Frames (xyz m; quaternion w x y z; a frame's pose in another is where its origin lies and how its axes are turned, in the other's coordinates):
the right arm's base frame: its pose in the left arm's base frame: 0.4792 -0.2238 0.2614 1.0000 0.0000 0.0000 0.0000
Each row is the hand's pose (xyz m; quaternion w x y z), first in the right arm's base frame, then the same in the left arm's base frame.
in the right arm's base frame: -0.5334 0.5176 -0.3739 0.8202 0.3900 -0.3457 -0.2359
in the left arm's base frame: -0.0542 0.2938 -0.1125 0.8202 0.3900 -0.3457 -0.2359
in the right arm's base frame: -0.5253 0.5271 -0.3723 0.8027 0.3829 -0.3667 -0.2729
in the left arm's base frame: -0.0461 0.3033 -0.1109 0.8027 0.3829 -0.3667 -0.2729
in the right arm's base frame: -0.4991 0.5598 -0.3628 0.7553 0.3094 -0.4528 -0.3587
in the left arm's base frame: -0.0199 0.3360 -0.1014 0.7553 0.3094 -0.4528 -0.3587
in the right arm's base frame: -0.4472 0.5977 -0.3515 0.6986 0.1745 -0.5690 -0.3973
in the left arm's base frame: 0.0320 0.3739 -0.0901 0.6986 0.1745 -0.5690 -0.3973
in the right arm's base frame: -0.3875 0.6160 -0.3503 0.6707 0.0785 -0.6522 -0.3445
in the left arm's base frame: 0.0917 0.3922 -0.0889 0.6707 0.0785 -0.6522 -0.3445
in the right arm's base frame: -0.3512 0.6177 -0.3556 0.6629 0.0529 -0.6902 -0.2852
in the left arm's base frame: 0.1280 0.3939 -0.0942 0.6629 0.0529 -0.6902 -0.2852
